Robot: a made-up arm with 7 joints. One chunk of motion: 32 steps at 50 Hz.
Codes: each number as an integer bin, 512 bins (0 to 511) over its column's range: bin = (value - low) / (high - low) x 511, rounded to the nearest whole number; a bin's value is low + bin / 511 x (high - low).
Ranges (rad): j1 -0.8..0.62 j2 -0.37..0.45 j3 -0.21..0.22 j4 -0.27..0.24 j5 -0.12..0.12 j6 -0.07..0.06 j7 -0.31..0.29
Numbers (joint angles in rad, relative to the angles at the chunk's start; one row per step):
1: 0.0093 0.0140 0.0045 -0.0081 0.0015 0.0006 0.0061
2: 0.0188 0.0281 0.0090 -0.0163 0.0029 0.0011 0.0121
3: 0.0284 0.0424 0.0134 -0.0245 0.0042 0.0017 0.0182
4: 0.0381 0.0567 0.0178 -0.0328 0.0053 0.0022 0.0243
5: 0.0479 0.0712 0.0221 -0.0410 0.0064 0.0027 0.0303
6: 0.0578 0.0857 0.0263 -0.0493 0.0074 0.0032 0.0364
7: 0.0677 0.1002 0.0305 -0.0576 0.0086 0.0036 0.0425
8: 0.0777 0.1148 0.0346 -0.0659 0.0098 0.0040 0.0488
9: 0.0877 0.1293 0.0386 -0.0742 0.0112 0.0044 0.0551
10: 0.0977 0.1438 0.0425 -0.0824 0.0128 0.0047 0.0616
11: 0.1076 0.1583 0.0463 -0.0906 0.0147 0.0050 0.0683
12: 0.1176 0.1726 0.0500 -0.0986 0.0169 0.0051 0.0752
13: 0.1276 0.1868 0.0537 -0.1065 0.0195 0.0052 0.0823
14: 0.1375 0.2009 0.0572 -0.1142 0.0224 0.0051 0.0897
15: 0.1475 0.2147 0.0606 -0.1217 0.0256 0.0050 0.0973
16: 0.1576 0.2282 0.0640 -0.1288 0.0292 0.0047 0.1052
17: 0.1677 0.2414 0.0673 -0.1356 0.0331 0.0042 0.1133
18: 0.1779 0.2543 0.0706 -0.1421 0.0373 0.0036 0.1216
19: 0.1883 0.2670 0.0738 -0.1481 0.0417 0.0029 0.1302
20: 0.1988 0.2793 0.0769 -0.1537 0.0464 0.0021 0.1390
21: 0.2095 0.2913 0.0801 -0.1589 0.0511 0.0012 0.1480
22: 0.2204 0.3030 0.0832 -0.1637 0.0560 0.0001 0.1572
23: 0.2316 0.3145 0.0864 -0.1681 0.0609 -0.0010 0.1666
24: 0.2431 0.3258 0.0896 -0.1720 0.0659 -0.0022 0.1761
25: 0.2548 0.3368 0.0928 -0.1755 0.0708 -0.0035 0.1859
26: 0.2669 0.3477 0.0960 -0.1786 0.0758 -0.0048 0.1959
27: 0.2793 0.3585 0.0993 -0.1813 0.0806 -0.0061 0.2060
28: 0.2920 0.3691 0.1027 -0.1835 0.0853 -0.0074 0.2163
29: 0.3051 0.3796 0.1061 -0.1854 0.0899 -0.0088 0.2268
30: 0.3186 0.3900 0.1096 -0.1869 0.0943 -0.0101 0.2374
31: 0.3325 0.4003 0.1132 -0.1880 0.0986 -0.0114 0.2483
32: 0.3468 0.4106 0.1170 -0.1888 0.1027 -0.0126 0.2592
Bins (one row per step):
1: 291 239 255 262 259 278 269
2: 295 248 260 254 262 279 274
3: 298 257 265 246 264 282 280
4: 302 266 271 238 267 284 285
5: 305 275 276 229 269 286 290
6: 309 284 281 221 271 288 295
7: 312 293 286 213 274 289 300
8: 316 302 291 205 276 291 306
9: 319 311 295 196 279 292 311
10: 323 320 300 188 283 294 316
11: 327 329 305 180 287 295 322
12: 330 338 309 172 291 295 328
13: 334 347 313 164 297 296 334
14: 337 356 318 156 303 295 340
15: 341 364 322 149 310 295 347
16: 345 373 326 141 318 294 354
17: 348 381 330 135 326 292 361
18: 352 389 333 128 335 289 368
19: 356 397 337 122 344 287 375
20: 359 405 341 117 354 283 382
21: 363 412 345 111 364 280 390
22: 367 419 348 107 375 276 398
23: 371 427 352 102 385 271 406
24: 375 434 356 98 396 267 414
25: 380 440 360 95 406 261 422
26: 384 447 364 92 417 256 431
27: 388 454 368 89 427 251 439
28: 393 461 372 87 437 246 448
29: 398 467 376 85 447 241 457
30: 403 474 380 83 456 235 466
31: 408 480 384 82 465 230 475
32: 413 486 389 81 474 226 485

